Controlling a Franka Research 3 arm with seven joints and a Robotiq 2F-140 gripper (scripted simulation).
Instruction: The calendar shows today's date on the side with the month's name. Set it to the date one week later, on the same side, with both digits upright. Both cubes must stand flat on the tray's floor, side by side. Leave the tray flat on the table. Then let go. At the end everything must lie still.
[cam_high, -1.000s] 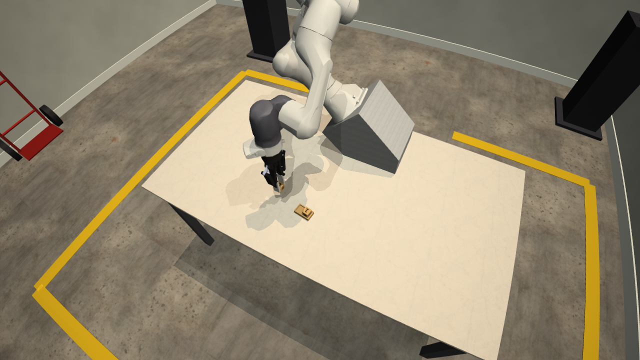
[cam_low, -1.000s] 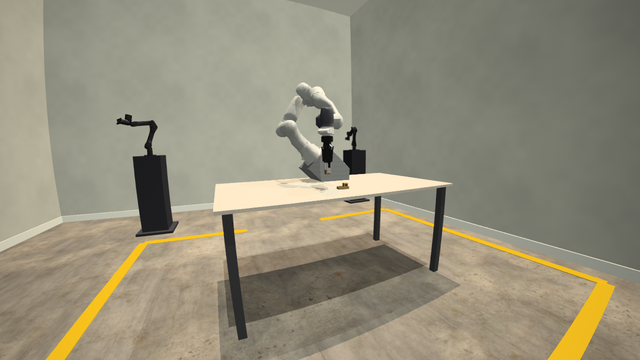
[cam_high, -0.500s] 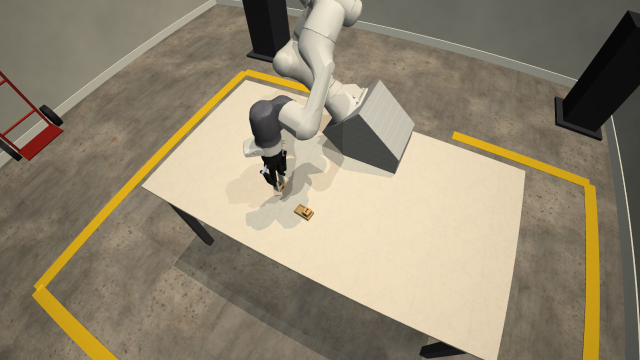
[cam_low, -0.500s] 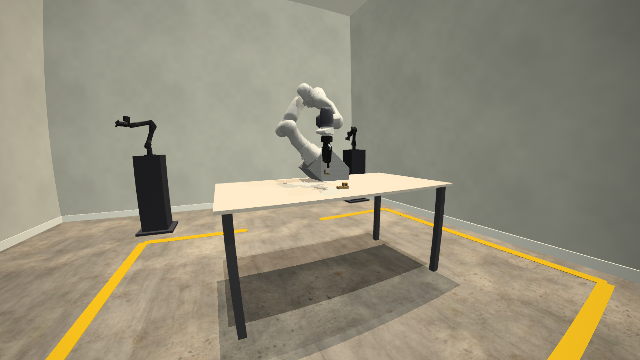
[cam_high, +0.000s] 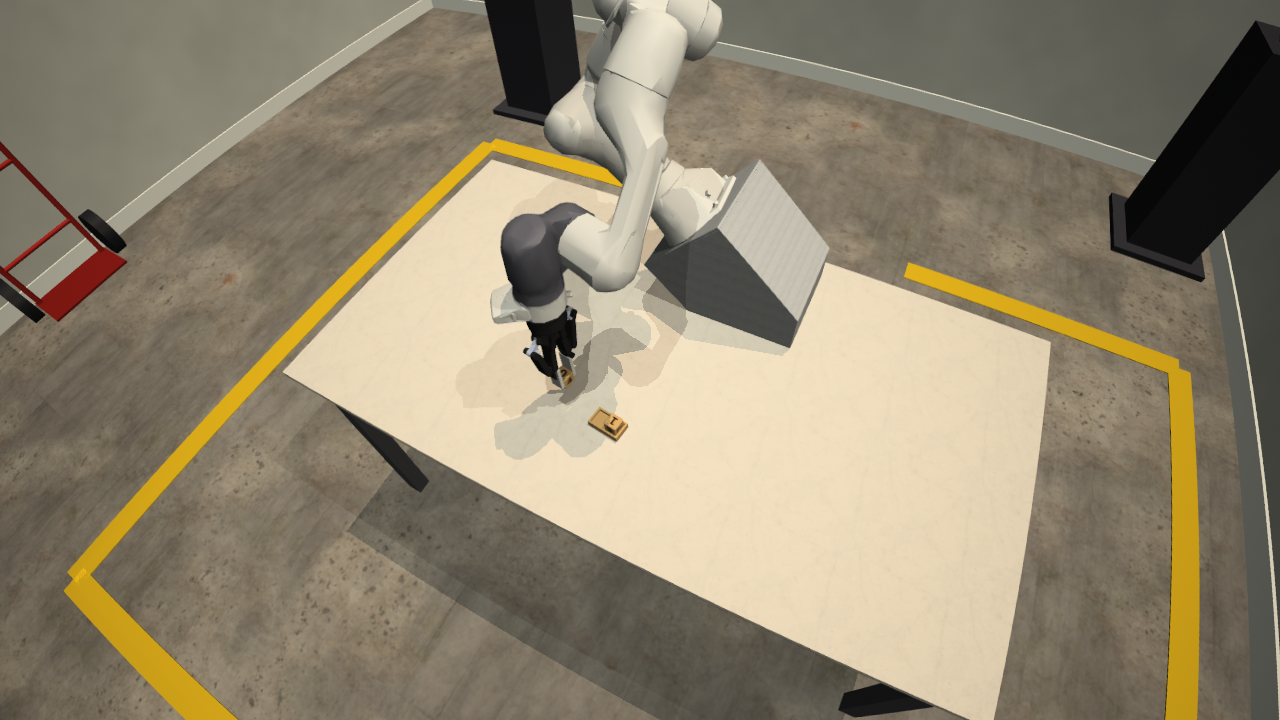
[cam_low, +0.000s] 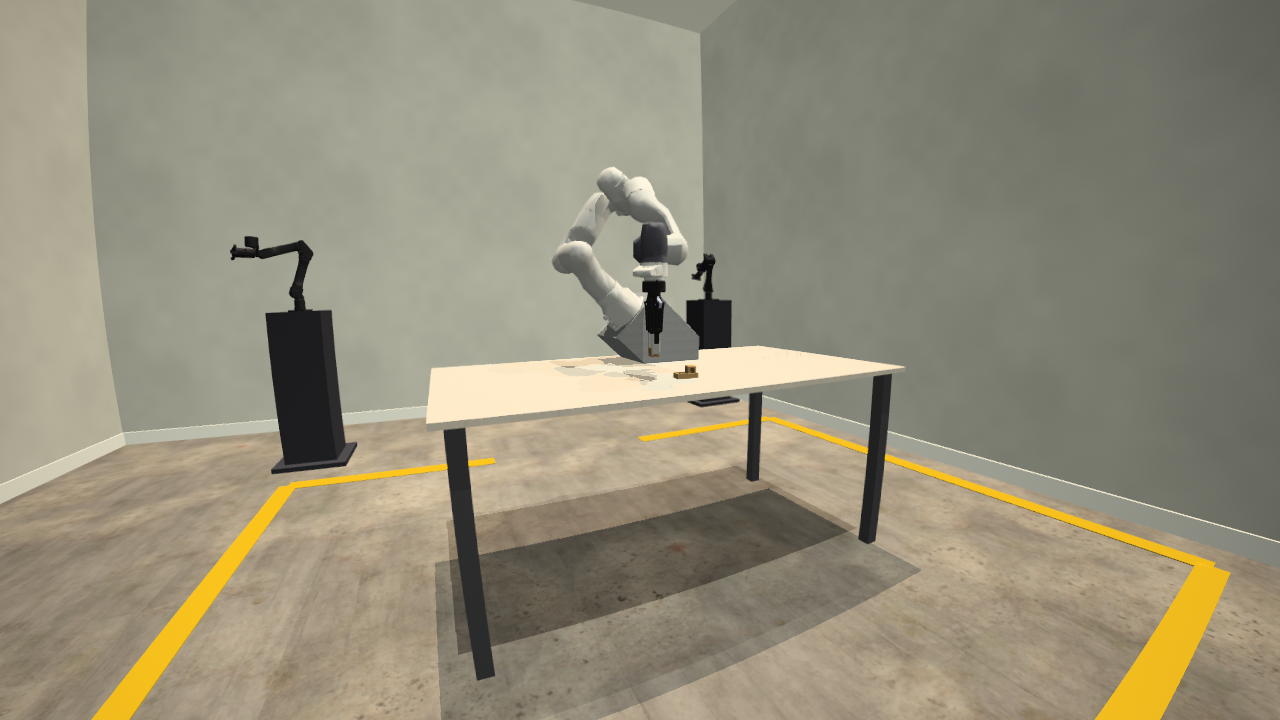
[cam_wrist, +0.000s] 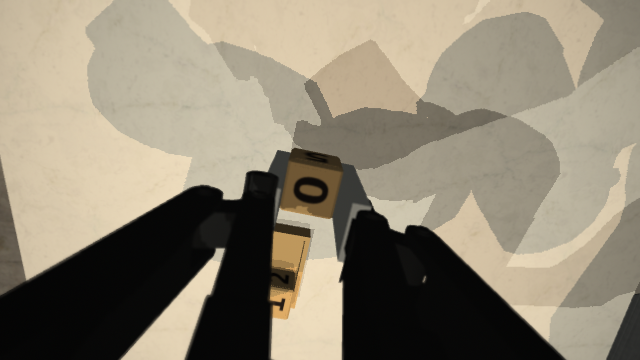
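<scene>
Now: the wooden tray 110 mm to the left of my hand, 110 mm below it and 20 mm ahead of it. The rest, counted from my hand: wooden digit cube 30 mm below.
</scene>
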